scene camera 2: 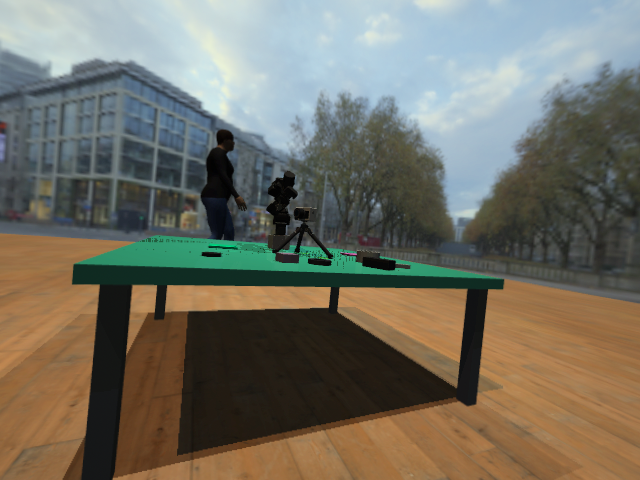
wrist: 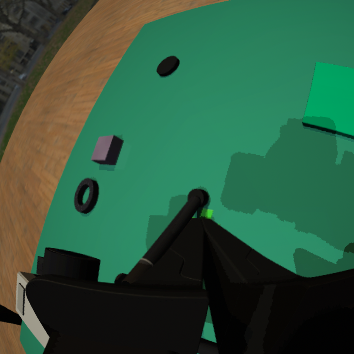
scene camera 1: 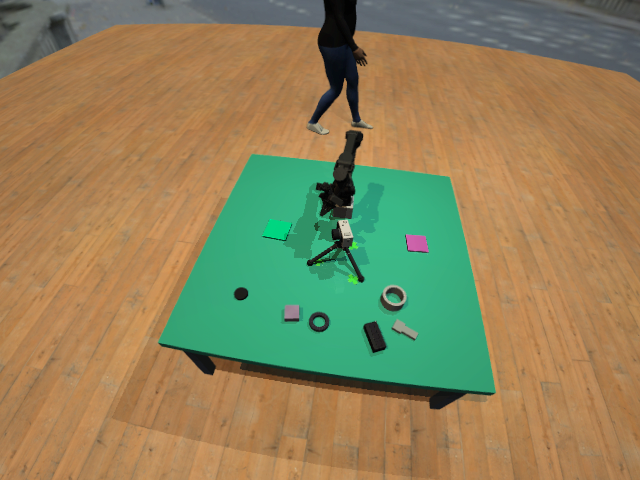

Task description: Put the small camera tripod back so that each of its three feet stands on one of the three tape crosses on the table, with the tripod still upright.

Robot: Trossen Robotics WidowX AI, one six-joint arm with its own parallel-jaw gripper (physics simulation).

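Places are measured from the arm's base along level axes (x ahead, y left, z up), in centimetres.
Where they show: gripper, fingertip midpoint: (scene camera 2: pixel 277 211) (wrist: pixel 199 226) (scene camera 1: pixel 320 216); arm's base at its link origin: (scene camera 2: pixel 280 235) (scene camera 1: pixel 344 201).
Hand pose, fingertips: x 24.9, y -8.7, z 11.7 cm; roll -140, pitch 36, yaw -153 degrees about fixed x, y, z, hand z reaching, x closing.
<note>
Each offset is from my fingertips to the top centre of the thing. "spot": to the spot under its first point. Level surfaces: height alone.
The small tripod {spot: dz -8.3, dx +9.9, dy +9.4 cm} (scene camera 1: pixel 338 251) (scene camera 2: pixel 302 234) stands upright near the middle of the green table {dz -19.2 cm} (scene camera 1: pixel 223 267), with a small camera (scene camera 1: pixel 343 230) on top. Bright green tape crosses show by its back foot (scene camera 1: pixel 353 246) and by its front right foot {spot: dz -19.1, dx +17.3, dy +18.1 cm} (scene camera 1: pixel 352 279). In the wrist view one tripod leg (wrist: pixel 168 233) ends in a foot right beside a green cross {dz -19.2, dx +10.5, dy +1.3 cm} (wrist: pixel 208 213). My gripper (scene camera 1: pixel 325 210) (wrist: pixel 199 226) is shut and empty. It hangs just behind and above the tripod, with its tips close to that foot.
On the table lie a green card {dz -18.2, dx -4.5, dy -22.4 cm} (scene camera 1: pixel 277 230) (wrist: pixel 330 98), a magenta card {dz -18.2, dx -10.0, dy +47.7 cm} (scene camera 1: pixel 416 243), a black disc {dz -18.2, dx +34.4, dy -27.8 cm} (scene camera 1: pixel 241 293) (wrist: pixel 168 66), a purple cube {dz -16.4, dx +39.3, dy -4.2 cm} (scene camera 1: pixel 291 312) (wrist: pixel 107 149), a black ring {dz -17.7, dx +40.6, dy +7.2 cm} (scene camera 1: pixel 319 322) (wrist: pixel 86 195), a tape roll {dz -14.4, dx +24.9, dy +36.2 cm} (scene camera 1: pixel 393 297), a black block {dz -15.7, dx +43.2, dy +29.6 cm} (scene camera 1: pixel 374 336) and a grey piece {dz -17.7, dx +38.0, dy +41.8 cm} (scene camera 1: pixel 405 330). A person (scene camera 1: pixel 339 62) walks behind the table.
</note>
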